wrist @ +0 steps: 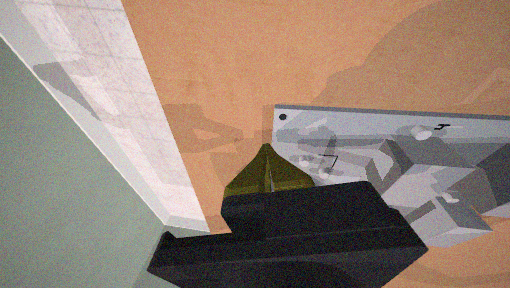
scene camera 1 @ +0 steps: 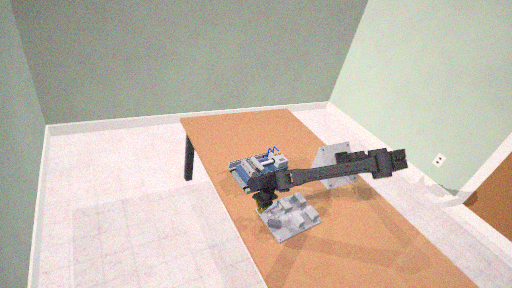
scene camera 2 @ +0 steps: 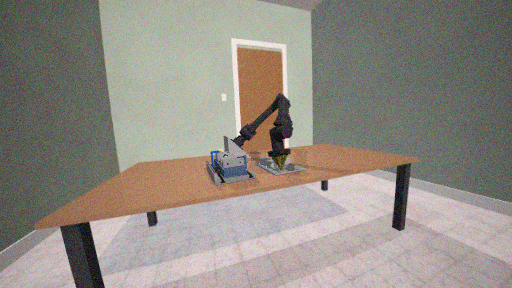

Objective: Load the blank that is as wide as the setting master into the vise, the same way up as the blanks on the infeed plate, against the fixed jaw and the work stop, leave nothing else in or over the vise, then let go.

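Frame: origin at the arm's base, x ahead, y left, z up, level; millimetres.
Seen in the pictures: gripper, fingertip midpoint: point(wrist: 266, 148) point(scene camera 1: 259, 212) point(scene camera 2: 281, 170); arm's base at its link origin: point(scene camera 1: 342, 162) point(scene camera 2: 235, 145).
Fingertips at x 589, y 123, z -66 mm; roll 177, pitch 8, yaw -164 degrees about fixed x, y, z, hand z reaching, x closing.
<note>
Offsets run from my fingertips to a thing's top centre. "*": to the spot under its first point. Level surfaces: height alone.
My gripper point(scene camera 1: 261, 209) point(scene camera 2: 281, 169) point(wrist: 266, 148) is shut, its yellow fingertips together with nothing between them. It points down at the left end of the infeed plate @[dz -14, dx -137, dy +46 mm] point(scene camera 1: 281, 237) point(scene camera 2: 300, 169) point(wrist: 360, 120) as the wrist view shows it. Several light grey blanks stand on the plate, one of them a block point(scene camera 1: 301, 218) point(wrist: 430, 182). A darker grey block @[dz +10, dx -38, dy +72 mm] point(scene camera 1: 274, 223) lies near the plate's edge in scene camera 1; the gripper hides it in the wrist view. The vise @[dz +77, dx -140, dy -246 mm] point(scene camera 1: 253, 165) point(scene camera 2: 233, 169), blue and grey, stands beside the plate, partly behind the arm. Its jaw opening is unclear.
A tilted light grey panel point(scene camera 1: 324, 175) point(scene camera 2: 231, 147) stands near the arm's base. A blue bent part @[* dz +87, dx -213, dy -293 mm] point(scene camera 1: 272, 150) point(scene camera 2: 212, 156) rises at the vise. The arm point(scene camera 1: 330, 171) point(scene camera 2: 262, 117) reaches across the brown table @[dz -23 mm] point(scene camera 1: 240, 132) point(scene camera 2: 145, 187). White pegs @[* dz -6, dx -124, dy -37 mm] point(wrist: 421, 133) stand on the infeed plate.
</note>
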